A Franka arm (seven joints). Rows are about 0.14 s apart.
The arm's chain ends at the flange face. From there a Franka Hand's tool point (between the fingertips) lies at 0.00 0.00 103.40 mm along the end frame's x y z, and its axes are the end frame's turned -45 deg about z.
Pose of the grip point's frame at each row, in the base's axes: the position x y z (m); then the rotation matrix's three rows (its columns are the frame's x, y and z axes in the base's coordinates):
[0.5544 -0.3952 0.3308], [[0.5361 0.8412 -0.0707], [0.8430 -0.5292 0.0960], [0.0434 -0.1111 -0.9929]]
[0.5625 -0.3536 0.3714], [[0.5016 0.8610 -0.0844], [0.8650 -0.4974 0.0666], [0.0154 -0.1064 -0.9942]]
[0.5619 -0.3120 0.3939], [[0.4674 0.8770 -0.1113], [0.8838 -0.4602 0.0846], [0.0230 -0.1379 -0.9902]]
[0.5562 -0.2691 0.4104], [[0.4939 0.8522 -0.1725], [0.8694 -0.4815 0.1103], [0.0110 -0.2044 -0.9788]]
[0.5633 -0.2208 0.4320], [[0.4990 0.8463 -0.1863], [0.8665 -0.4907 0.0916], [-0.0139 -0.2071 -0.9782]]
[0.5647 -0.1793 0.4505], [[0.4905 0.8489 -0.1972], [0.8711 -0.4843 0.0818], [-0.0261 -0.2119 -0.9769]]
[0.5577 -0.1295 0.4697], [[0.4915 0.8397 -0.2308], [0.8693 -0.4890 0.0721], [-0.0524 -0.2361 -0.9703]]
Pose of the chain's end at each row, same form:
[0.5617 -0.4051 0.4335], [[0.9739 0.2157 -0.0707], [0.2219 -0.9703 0.0960], [-0.0479 -0.1092 -0.9929]]
[0.5712 -0.3605 0.4742], [[0.9635 0.2541 -0.0844], [0.2599 -0.9634 0.0666], [-0.0643 -0.0861 -0.9942]]
[0.5734 -0.3207 0.4963], [[0.9506 0.2896 -0.1113], [0.2995 -0.9504 0.0846], [-0.0812 -0.1138 -0.9902]]
[0.5740 -0.2805 0.5116], [[0.9518 0.2534 -0.1725], [0.2743 -0.9552 0.1103], [-0.1368 -0.1523 -0.9788]]
[0.5826 -0.2303 0.5331], [[0.9513 0.2456 -0.1863], [0.2657 -0.9597 0.0916], [-0.1563 -0.1366 -0.9782]]
[0.5851 -0.1878 0.5515], [[0.9471 0.2534 -0.1972], [0.2735 -0.9584 0.0818], [-0.1683 -0.1314 -0.9769]]
[0.5816 -0.1370 0.5700], [[0.9413 0.2462 -0.2308], [0.2689 -0.9605 0.0721], [-0.2040 -0.1299 -0.9703]]

